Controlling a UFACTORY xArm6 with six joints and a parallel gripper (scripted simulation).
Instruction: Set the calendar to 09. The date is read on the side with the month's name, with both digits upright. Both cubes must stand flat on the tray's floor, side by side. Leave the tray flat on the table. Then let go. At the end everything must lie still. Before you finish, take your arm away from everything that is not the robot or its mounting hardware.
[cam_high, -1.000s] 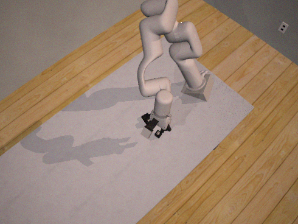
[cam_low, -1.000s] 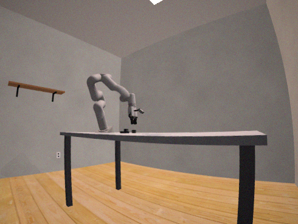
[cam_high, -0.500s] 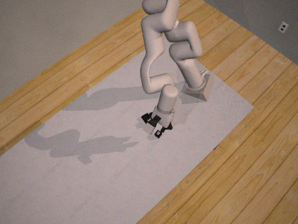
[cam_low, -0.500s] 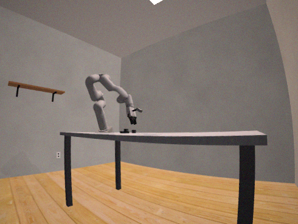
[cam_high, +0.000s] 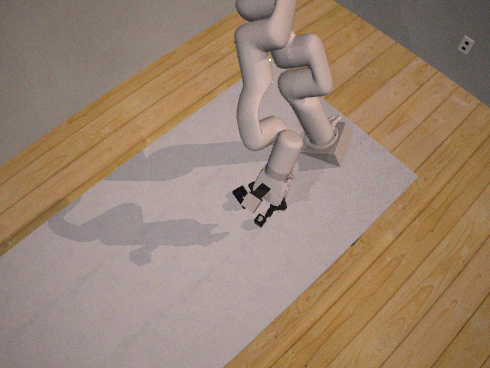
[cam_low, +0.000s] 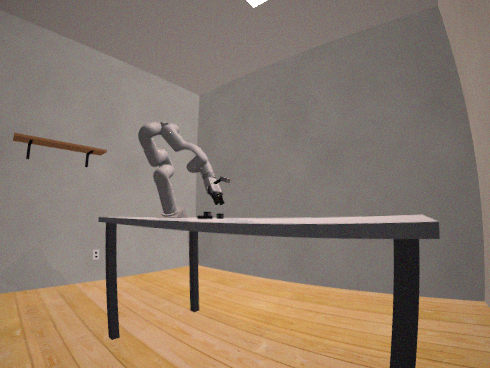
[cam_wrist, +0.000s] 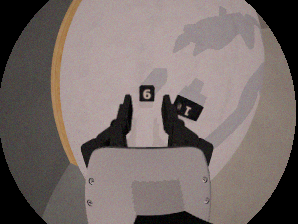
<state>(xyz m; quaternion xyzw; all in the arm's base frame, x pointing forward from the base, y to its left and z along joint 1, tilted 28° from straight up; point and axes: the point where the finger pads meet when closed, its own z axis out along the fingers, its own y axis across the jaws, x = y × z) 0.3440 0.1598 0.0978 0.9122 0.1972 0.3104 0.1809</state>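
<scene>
Now: the black date cube 9 cm below my hand and 1 cm ahead of it. The rest, counted from my hand: black cube: 9 cm to the right, 8 cm below.
</scene>
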